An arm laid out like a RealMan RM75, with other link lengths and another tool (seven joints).
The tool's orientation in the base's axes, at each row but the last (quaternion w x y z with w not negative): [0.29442 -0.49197 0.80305 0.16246]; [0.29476 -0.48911 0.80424 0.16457]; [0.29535 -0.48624 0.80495 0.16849]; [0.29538 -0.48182 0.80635 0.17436]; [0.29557 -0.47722 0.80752 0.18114]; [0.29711 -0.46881 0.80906 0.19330]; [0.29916 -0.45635 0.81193 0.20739]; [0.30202 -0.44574 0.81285 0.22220]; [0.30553 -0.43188 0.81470 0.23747]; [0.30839 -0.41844 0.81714 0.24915]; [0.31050 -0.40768 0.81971 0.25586]
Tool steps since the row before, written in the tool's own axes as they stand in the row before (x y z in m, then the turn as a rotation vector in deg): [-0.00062 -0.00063 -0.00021 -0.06 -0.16 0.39]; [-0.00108 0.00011 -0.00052 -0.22 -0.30 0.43]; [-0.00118 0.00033 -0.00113 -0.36 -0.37 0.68]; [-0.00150 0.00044 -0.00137 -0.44 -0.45 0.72]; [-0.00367 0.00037 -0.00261 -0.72 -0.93 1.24]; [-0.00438 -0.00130 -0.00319 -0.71 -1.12 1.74]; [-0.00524 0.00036 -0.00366 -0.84 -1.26 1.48]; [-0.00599 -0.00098 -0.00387 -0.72 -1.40 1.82]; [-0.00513 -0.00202 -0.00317 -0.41 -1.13 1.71]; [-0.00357 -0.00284 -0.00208 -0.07 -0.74 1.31]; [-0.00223 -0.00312 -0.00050 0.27 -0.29 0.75]
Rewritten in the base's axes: [0.00070 0.00002 0.00057 0.28 0.18 -0.26]; [0.00012 0.00051 0.00108 0.48 0.25 -0.19]; [-0.00023 0.00033 0.00162 0.67 0.45 -0.29]; [-0.00027 0.00044 0.00201 0.78 0.49 -0.27]; [0.00024 0.00111 0.00437 1.46 0.75 -0.48]; [0.00186 0.00030 0.00524 1.77 0.94 -0.87]; [0.00072 0.00118 0.00625 1.87 0.79 -0.60]; [0.00223 0.00060 0.00682 2.04 0.87 -0.94]; [0.00305 -0.00024 0.00558 1.64 0.76 -1.05]; [0.00340 -0.00098 0.00355 1.04 0.52 -0.96]; [0.00349 -0.00087 0.00142 0.34 0.21 -0.75]
